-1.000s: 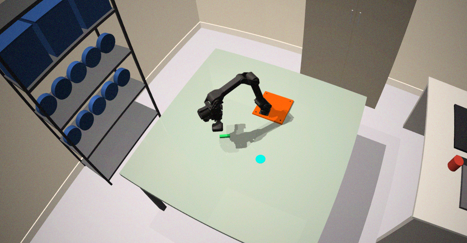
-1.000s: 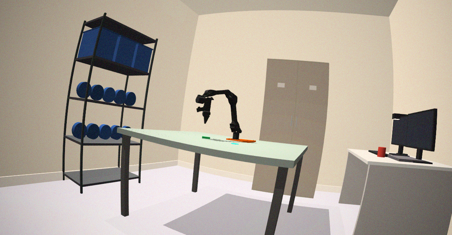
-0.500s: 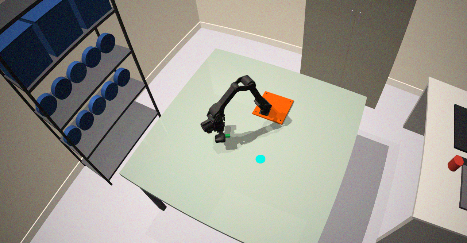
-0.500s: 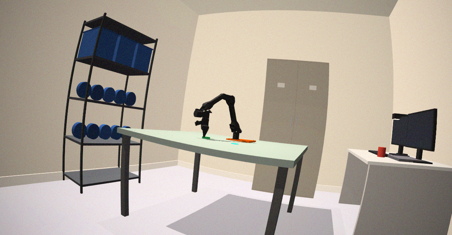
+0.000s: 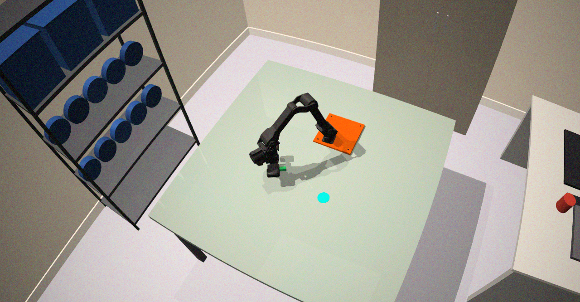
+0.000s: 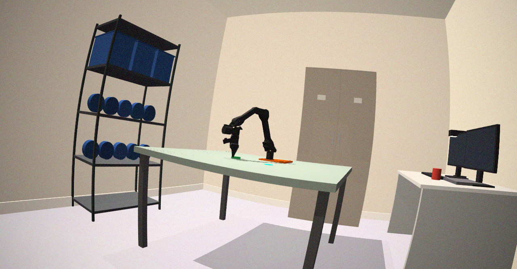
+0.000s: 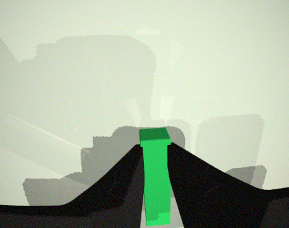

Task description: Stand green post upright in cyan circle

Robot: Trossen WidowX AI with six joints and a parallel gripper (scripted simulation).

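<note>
The cyan circle is 29 cm to the left of my gripper tip, 6 cm ahead of it and 1 cm below it. Round my gripper tip: green post 2 cm to the left, 1 cm behind.
</note>
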